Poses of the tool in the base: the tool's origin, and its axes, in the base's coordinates. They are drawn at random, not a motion.
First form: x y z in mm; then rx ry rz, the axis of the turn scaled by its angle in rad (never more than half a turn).
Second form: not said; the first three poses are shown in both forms.
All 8 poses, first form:
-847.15, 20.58, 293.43, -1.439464, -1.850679, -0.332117
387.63, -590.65, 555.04, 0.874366, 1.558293, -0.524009
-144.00, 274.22, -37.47, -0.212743, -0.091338, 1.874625
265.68, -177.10, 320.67, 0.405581, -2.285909, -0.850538
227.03, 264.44, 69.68, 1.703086, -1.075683, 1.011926
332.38, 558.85, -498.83, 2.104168, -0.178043, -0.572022
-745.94, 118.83, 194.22, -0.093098, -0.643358, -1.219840
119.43, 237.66, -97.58, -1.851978, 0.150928, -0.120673
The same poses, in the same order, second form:
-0.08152, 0.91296, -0.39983, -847.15; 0.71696, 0.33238, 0.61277, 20.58; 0.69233, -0.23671, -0.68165, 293.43; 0, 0, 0, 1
-0.00338, 0.77536, 0.63151, 387.63; 0.23625, 0.61426, -0.75291, -590.65; -0.97169, 0.14665, -0.18526, 555.04; 0, 0, 0, 1
-0.29608, -0.93553, -0.19267, -144.00; 0.94983, -0.30967, 0.04398, 274.22; -0.10081, -0.16998, 0.98028, -37.47; 0, 0, 0, 1
-0.73637, -0.05724, -0.67415, 265.68; -0.48399, 0.74083, 0.46576, -177.10; 0.47277, 0.66925, -0.57323, 320.67; 0, 0, 0, 1
0.29975, -0.93624, 0.18329, 227.03; -0.24009, -0.25998, -0.93529, 264.44; 0.92331, 0.23635, -0.30271, 69.68; 0, 0, 0, 1
0.88163, 0.08970, -0.46334, 332.38; -0.33681, -0.56813, -0.75086, 558.85; -0.33059, 0.81803, -0.47067, -498.83; 0, 0, 0, 1
0.19113, 0.89234, -0.40890, -745.94; -0.84139, 0.36347, 0.39993, 118.83; 0.50549, 0.26761, 0.82028, 194.22; 0, 0, 0, 1
0.98614, -0.04169, 0.16061, 119.43; -0.16584, -0.27868, 0.94596, 237.66; 0.00532, -0.95948, -0.28173, -97.58; 0, 0, 0, 1

